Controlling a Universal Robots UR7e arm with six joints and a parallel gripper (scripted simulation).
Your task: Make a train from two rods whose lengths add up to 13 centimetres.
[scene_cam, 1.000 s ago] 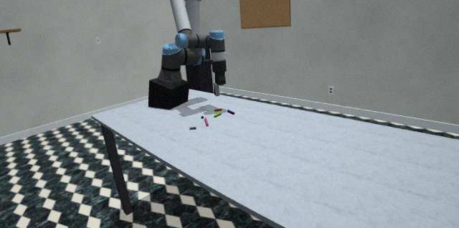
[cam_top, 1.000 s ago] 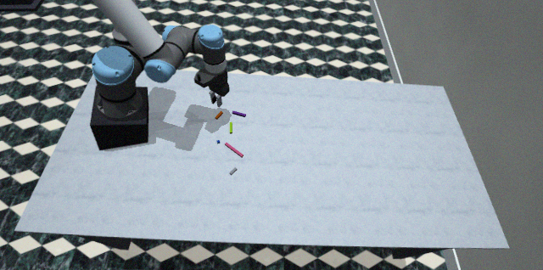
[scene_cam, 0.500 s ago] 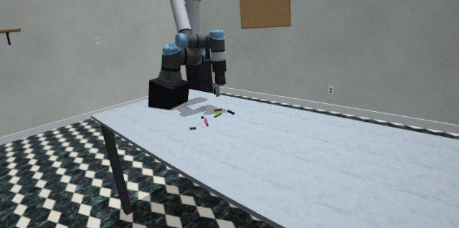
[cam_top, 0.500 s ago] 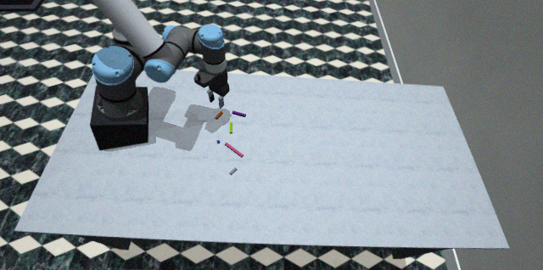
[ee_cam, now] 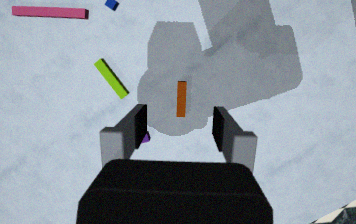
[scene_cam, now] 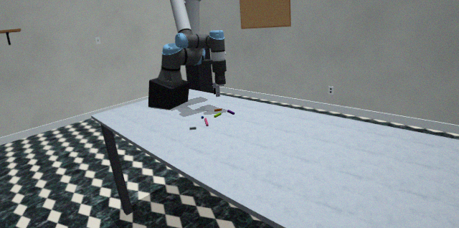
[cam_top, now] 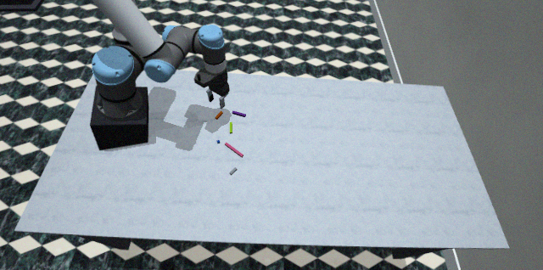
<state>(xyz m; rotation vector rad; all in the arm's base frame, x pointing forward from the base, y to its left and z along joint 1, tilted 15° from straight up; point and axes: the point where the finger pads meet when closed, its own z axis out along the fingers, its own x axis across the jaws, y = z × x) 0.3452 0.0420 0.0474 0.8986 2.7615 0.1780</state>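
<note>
The pink rod is 70 mm ahead of my hand, 170 mm to the right of it and 100 mm below it. From my hand the other things lie so: orange rod (100 mm below); then purple rod (90 mm ahead, 10 mm to the left, 100 mm below); then lime rod (50 mm ahead, 60 mm to the right, 100 mm below).
</note>
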